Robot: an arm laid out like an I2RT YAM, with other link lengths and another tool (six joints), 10 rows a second.
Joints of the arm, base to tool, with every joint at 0 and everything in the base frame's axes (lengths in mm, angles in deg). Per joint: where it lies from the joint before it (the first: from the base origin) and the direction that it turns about. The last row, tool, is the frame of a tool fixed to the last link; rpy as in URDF.
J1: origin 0 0 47.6 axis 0 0 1
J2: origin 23.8 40.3 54.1 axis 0 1 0
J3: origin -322.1 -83.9 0 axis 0 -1 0
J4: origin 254.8 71.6 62.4 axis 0 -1 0
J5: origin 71 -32.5 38.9 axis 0 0 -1
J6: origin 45.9 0 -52.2 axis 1 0 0
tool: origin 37 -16 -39 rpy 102.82 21.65 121.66
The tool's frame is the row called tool.
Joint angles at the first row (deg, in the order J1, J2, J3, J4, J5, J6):
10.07 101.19 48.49 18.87 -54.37 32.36
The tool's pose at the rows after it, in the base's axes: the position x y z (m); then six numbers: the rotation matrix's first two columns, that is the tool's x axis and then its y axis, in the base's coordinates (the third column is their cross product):
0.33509 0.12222 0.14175 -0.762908 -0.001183 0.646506 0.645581 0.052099 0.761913
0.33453 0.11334 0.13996 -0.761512 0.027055 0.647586 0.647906 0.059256 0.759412
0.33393 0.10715 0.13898 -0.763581 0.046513 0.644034 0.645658 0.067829 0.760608
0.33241 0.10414 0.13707 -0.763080 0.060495 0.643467 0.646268 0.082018 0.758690
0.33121 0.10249 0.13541 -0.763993 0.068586 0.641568 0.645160 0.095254 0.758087
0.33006 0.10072 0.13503 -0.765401 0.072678 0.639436 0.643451 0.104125 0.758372
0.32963 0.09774 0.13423 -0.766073 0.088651 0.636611 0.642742 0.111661 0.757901
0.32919 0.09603 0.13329 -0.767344 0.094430 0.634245 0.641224 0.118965 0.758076
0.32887 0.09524 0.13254 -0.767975 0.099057 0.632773 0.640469 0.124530 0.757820
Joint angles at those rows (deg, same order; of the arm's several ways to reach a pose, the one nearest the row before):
9.43 100.88 48.49 16.36 -53.56 30.26
8.23 100.55 48.49 14.11 -52.95 28.25
7.42 100.25 48.49 12.49 -52.47 26.52
7.16 100.12 48.49 10.92 -51.88 24.93
7.07 100.07 48.49 9.80 -51.46 23.62
6.90 99.90 48.49 8.88 -51.33 22.61
6.59 99.72 48.49 7.97 -50.61 21.65
6.41 99.70 48.49 7.35 -50.37 20.82
6.37 99.70 48.49 6.96 -50.11 20.29

